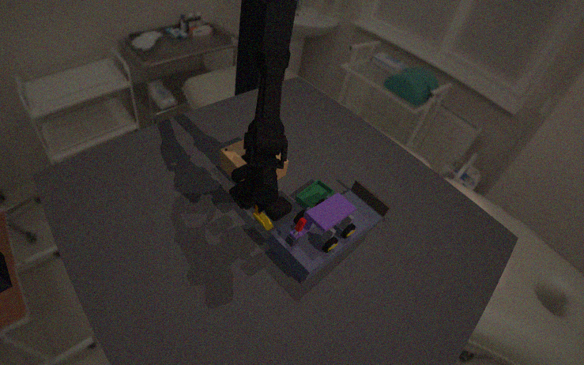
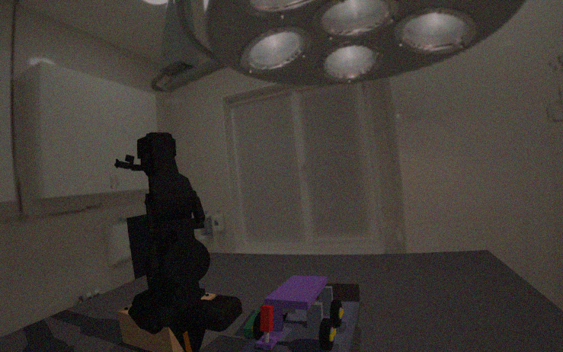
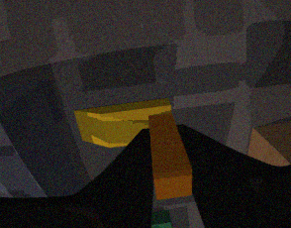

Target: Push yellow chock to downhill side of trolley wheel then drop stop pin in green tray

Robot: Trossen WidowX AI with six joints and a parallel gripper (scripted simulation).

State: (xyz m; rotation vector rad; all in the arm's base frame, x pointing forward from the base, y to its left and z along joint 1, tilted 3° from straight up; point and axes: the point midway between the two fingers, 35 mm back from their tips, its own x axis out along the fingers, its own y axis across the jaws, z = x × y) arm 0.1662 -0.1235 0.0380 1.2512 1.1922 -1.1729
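The red-headed stop pin lies 140 mm ahead of my gripper tip, 50 mm above it and 10 mm to the left of it. The rest, counted from my gripper tip: yellow chock: 20 mm ahead, 10 mm below; then purple trolley: 160 mm ahead, 100 mm to the left, 40 mm above; then ramp: 160 mm ahead, 110 mm to the left, 30 mm below.
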